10 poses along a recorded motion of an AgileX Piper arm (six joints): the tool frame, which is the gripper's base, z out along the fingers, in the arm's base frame.
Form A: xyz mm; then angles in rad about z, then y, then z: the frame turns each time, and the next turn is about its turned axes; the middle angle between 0 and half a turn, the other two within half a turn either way.
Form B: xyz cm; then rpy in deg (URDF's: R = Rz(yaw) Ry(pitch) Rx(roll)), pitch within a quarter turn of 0, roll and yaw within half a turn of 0. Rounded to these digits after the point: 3 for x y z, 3 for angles.
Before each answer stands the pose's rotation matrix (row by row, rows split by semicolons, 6 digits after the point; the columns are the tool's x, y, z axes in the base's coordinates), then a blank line. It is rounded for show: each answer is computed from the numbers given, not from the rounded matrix.
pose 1, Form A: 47.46, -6.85, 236.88, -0.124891, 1.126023, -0.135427
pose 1, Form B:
0.406175 0.181064 0.895677; -0.187066 0.975890 -0.112447; -0.894443 -0.121878 0.430253

4.746, -0.685, 23.688, -15.816, 63.437, -24.729
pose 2, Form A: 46.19, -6.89, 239.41, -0.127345, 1.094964, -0.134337
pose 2, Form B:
0.433266 0.186712 0.881714; -0.190501 0.975174 -0.112893; -0.880903 -0.119055 0.458078

4.619, -0.689, 23.941, -14.569, 61.751, -23.734
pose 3, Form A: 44.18, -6.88, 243.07, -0.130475, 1.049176, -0.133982
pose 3, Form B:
0.472243 0.194935 0.859644; -0.196695 0.973954 -0.112803; -0.859243 -0.115817 0.498286

4.418, -0.688, 24.307, -13.085, 59.232, -22.612
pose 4, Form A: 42.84, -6.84, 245.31, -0.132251, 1.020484, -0.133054
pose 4, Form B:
0.496311 0.199470 0.844918; -0.199853 0.973358 -0.112397; -0.844828 -0.113076 0.522953

4.284, -0.684, 24.531, -12.201, 57.653, -21.934
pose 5, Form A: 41.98, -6.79, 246.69, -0.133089, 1.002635, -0.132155
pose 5, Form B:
0.511189 0.201816 0.835438; -0.201384 0.973105 -0.111849; -0.835542 -0.111068 0.538083

4.198, -0.679, 24.669, -11.663, 56.672, -21.502
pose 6, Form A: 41.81, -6.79, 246.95, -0.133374, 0.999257, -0.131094
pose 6, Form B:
0.514140 0.201919 0.833600; -0.200873 0.973212 -0.111844; -0.833852 -0.109944 0.540927

4.181, -0.679, 24.695, -11.489, 56.497, -21.340
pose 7, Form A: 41.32, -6.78, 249.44, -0.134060, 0.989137, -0.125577
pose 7, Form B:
0.523454 0.200801 0.828055; -0.196979 0.974026 -0.111679; -0.828973 -0.104651 0.549411

4.132, -0.678, 24.944, -10.784, 55.993, -20.622
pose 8, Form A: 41.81, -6.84, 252.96, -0.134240, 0.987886, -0.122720
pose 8, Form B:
0.525018 0.199607 0.827353; -0.194428 0.974532 -0.111736; -0.828585 -0.102198 0.550456

4.181, -0.684, 25.296, -10.518, 55.954, -20.321
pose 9, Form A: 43.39, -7.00, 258.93, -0.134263, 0.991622, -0.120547
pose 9, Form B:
0.522374 0.198116 0.829383; -0.191907 0.974998 -0.112029; -0.830841 -0.100643 0.547333

4.339, -0.700, 25.893, -10.419, 56.185, -20.172
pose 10, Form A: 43.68, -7.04, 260.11, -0.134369, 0.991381, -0.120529
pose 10, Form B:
0.522555 0.198234 0.829240; -0.191972 0.974977 -0.112100; -0.830712 -0.100613 0.547535

4.368, -0.704, 26.011, -10.412, 56.172, -20.172
